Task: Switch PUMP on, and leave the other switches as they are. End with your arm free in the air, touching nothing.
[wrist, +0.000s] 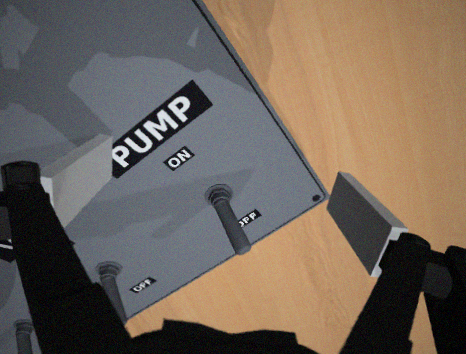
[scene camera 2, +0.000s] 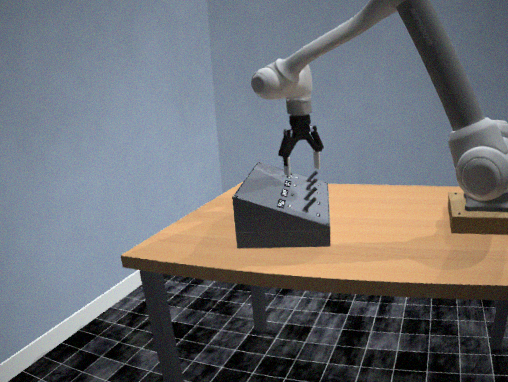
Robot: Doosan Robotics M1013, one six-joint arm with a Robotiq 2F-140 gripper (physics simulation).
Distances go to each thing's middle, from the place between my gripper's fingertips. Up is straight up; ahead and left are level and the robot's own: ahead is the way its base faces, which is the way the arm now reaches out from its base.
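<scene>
The grey sloped switch box [scene camera 2: 269, 208] is what I measure my hand from: my hand is 20 mm beyond the box, 40 mm higher than it and 210 mm to the right of it.
</scene>
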